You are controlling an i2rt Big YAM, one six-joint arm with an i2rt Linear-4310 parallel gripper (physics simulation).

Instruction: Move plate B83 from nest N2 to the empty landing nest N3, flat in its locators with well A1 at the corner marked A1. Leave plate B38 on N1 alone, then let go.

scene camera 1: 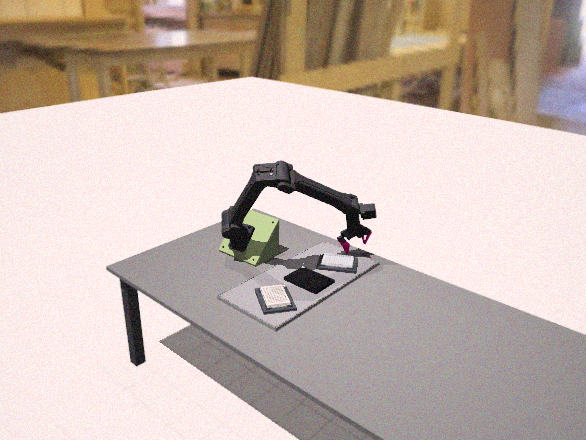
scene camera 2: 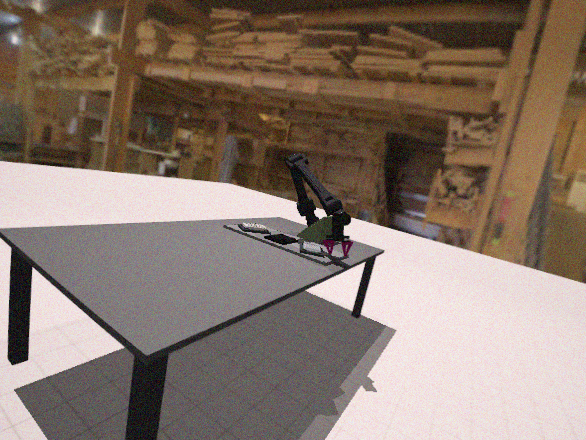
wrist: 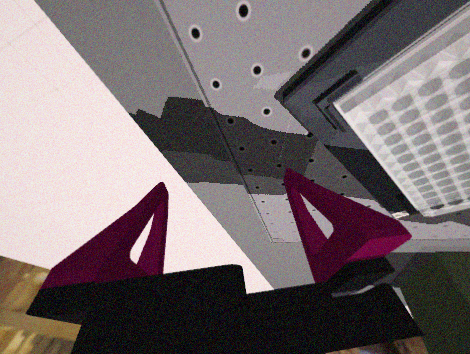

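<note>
A white, many-welled plate (scene camera 1: 338, 261) (scene camera 2: 312, 247) (wrist: 420, 105) sits in a dark grey nest (wrist: 310, 95) at the board's far end from scene camera 1. A beige-white plate (scene camera 1: 274, 296) (scene camera 2: 252, 226) sits in another grey nest (scene camera 1: 280, 310) at the opposite end. A black nest (scene camera 1: 309, 280) (scene camera 2: 280, 239) between them holds no plate. Plate and nest labels are not readable. My gripper (scene camera 1: 356, 242) (scene camera 2: 338, 252) (wrist: 226, 180) is open and empty, above the board's outer end, off to the side of the white plate. In the wrist view the plate lies right of and beyond the right finger.
The nests stand on a light grey perforated board (scene camera 1: 240, 300) (wrist: 225, 55) on the grey table (scene camera 1: 425, 350) (scene camera 2: 150, 280). The green wedge-shaped arm mount (scene camera 1: 267, 230) (scene camera 2: 314, 231) (wrist: 440, 295) stands behind the board. The table's edge runs close beside my gripper; pale floor shows beyond it.
</note>
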